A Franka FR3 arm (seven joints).
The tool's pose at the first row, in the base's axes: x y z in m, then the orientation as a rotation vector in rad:
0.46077, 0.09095, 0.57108, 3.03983, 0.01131, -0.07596
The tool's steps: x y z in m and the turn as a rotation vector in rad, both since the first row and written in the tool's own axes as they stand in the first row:
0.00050, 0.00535, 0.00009, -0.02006, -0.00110, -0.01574
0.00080, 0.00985, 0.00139, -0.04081, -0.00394, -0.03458
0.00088, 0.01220, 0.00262, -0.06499, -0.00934, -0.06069
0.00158, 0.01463, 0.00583, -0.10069, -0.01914, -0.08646
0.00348, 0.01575, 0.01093, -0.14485, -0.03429, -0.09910
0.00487, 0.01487, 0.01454, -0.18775, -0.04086, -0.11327
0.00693, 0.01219, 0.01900, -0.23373, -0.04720, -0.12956
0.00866, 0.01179, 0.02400, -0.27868, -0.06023, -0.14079
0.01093, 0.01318, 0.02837, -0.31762, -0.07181, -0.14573
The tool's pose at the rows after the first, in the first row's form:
0.46132, 0.08562, 0.57150, 3.01991, 0.03570, -0.07825
0.46160, 0.08101, 0.57065, 2.99902, 0.06433, -0.08333
0.46164, 0.07855, 0.56966, 2.97414, 0.10328, -0.09259
0.46221, 0.07581, 0.56668, 2.93702, 0.14078, -0.10772
0.46386, 0.07420, 0.56163, 2.89139, 0.15782, -0.12897
0.46506, 0.07471, 0.55788, 2.84728, 0.17725, -0.13749
0.46687, 0.07694, 0.55308, 2.79983, 0.19913, -0.14541
0.46835, 0.07684, 0.54798, 2.75315, 0.21288, -0.16215
0.47041, 0.07503, 0.54366, 2.71296, 0.21783, -0.17634

